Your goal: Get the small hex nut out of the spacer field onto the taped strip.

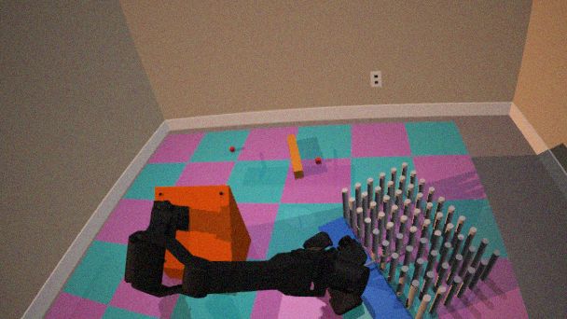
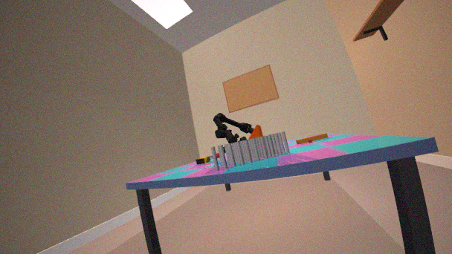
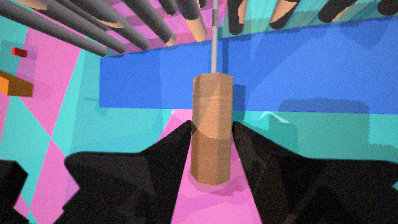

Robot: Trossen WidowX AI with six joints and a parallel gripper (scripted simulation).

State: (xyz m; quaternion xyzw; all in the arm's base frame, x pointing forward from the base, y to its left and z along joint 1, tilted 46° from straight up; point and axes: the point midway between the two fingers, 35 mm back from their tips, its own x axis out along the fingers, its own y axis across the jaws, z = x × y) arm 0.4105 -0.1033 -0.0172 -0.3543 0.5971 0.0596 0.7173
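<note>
The blue taped strip lies 50 mm ahead of my gripper tip, 30 mm to the left of it and 20 mm below it. From my gripper tip the other things lie so: yellow object (40 mm behind, 340 mm to the right); orange bar (200 mm behind, 490 mm to the left); hook tool (90 mm ahead, 50 mm to the left).
</note>
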